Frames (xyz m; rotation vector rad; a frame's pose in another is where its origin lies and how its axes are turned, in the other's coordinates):
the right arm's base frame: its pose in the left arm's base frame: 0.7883 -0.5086 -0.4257 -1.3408 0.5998 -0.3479
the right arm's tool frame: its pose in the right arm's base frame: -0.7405 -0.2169 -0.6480 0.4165 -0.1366 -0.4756
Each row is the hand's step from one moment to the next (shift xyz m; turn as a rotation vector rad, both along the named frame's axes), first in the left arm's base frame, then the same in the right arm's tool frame.
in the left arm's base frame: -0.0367 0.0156 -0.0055 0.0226 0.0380 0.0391
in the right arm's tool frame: -0.0388 -0.0095 -0.0050 0.0069 -0.0106 0.0577
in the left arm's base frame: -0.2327 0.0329 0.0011 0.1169 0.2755 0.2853
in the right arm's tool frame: -0.1984 -0.1080 -0.0650 0.0140 -0.1018 0.4005
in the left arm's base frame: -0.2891 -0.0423 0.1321 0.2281 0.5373 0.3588
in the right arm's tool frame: -0.1624 -0.2644 -0.0809 -0.0281 -0.0358 0.6837
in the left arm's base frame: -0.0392 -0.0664 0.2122 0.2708 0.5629 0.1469
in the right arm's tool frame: 0.0670 -0.2123 0.0378 -0.0692 0.1669 0.6157
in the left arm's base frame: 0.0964 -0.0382 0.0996 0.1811 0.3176 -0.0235
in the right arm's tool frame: 0.1242 -0.0443 0.0572 -0.0470 0.1959 0.3060
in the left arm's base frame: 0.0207 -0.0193 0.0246 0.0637 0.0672 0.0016
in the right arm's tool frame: 0.0339 -0.0152 0.0052 0.0115 0.0487 0.0779
